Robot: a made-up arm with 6 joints.
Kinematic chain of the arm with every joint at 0, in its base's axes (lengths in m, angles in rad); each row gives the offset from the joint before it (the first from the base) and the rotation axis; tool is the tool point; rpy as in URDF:
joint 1: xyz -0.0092 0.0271 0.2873 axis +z
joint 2: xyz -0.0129 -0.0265 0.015 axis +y
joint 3: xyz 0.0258 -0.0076 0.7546 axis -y
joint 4: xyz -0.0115 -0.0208 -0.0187 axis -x
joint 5: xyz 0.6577 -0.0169 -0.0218 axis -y
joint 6: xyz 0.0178 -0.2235 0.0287 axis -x
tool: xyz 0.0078 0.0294 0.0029 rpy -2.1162 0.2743 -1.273
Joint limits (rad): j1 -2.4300..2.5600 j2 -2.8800..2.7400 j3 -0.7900..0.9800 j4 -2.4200..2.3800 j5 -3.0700..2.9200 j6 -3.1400..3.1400
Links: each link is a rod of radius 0.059 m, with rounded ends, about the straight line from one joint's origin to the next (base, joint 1, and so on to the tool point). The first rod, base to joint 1, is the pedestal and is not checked.
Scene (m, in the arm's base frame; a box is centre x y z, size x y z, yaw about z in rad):
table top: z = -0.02
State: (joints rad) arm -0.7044 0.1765 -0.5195 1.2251 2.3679 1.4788
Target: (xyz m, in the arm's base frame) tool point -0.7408 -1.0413 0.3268
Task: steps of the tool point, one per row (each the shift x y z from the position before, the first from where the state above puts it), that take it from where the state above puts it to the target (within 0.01 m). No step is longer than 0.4 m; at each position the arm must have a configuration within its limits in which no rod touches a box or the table.
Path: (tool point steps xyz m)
1: -0.1016 -0.2229 -0.0477
2: -0.1943 -0.1931 -0.0735
3: -0.2728 -0.1243 -0.0964
4: -0.3214 -0.0248 -0.1161
5: -0.3281 0.0913 -0.1317

